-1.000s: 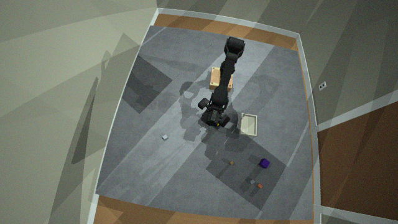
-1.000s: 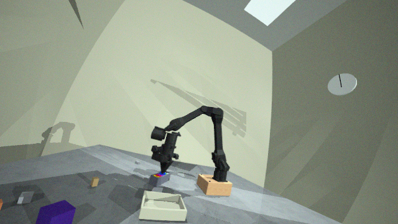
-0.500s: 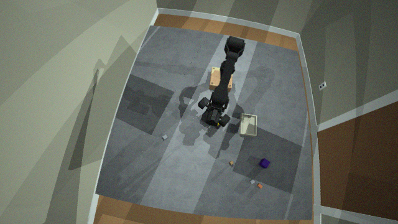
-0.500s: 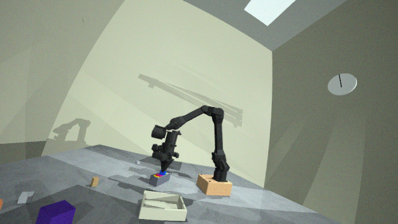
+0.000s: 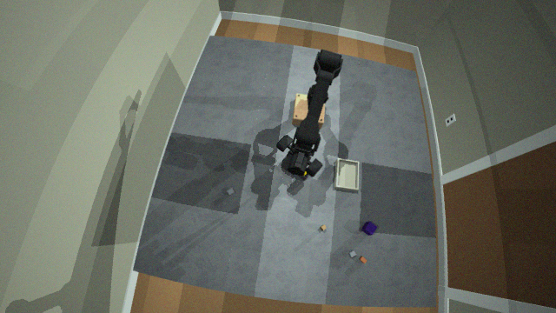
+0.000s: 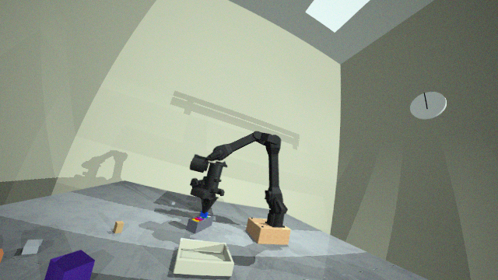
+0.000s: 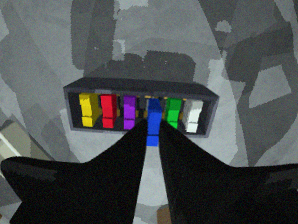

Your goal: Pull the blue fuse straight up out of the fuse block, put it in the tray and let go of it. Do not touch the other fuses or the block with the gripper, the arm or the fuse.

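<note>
Now: the cream tray 4 cm ahead of my gripper tip, 23 cm to the left of it and 5 cm below it. From my gripper tip the other things lie so: blue fuse (1 cm below); tan cube (26 cm ahead, 11 cm to the left, 4 cm below); purple cube (27 cm ahead, 31 cm to the left, 4 cm below).
</note>
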